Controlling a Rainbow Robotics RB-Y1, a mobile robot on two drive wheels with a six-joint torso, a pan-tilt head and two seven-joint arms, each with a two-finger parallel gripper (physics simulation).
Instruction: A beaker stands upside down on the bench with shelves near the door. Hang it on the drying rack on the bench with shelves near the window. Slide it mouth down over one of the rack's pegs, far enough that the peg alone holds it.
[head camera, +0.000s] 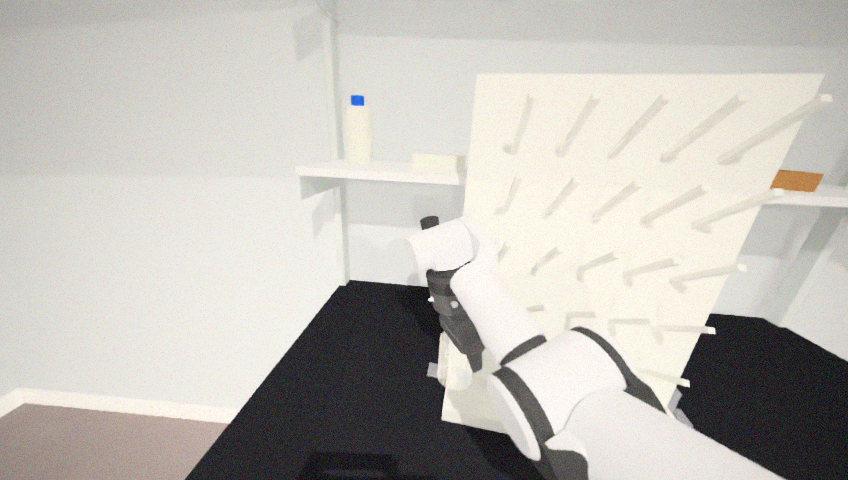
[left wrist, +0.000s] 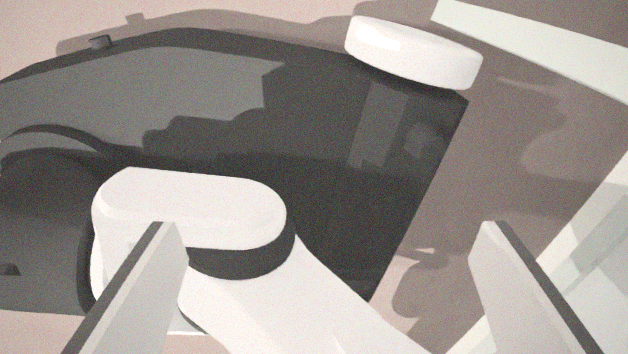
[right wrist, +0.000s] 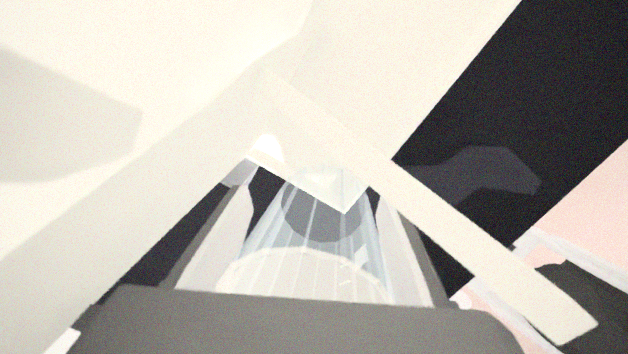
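The clear beaker (head camera: 454, 369) (right wrist: 325, 232) is between the fingers of my right gripper (right wrist: 313, 200), which is shut on it. In the head view it is in front of the lower left part of the drying rack (head camera: 496, 118) (right wrist: 400, 45), a cream board with rows of slanted pegs. In the right wrist view a long peg (right wrist: 465, 217) crosses over the tip of the right-hand finger, nearer the camera than the beaker. No peg is visibly inside the beaker; which end is its mouth is unclear. My arm hides some lower pegs. My left gripper (left wrist: 328, 242) is open and empty.
The rack stands on a black bench (head camera: 309, 380) (right wrist: 490, 100). Behind it a wall shelf (head camera: 380, 172) holds a bottle with a blue cap (head camera: 358, 133), a pale box (head camera: 434, 162) and an orange-brown item (head camera: 797, 180). The robot's dark base (left wrist: 325, 130) is under the left gripper.
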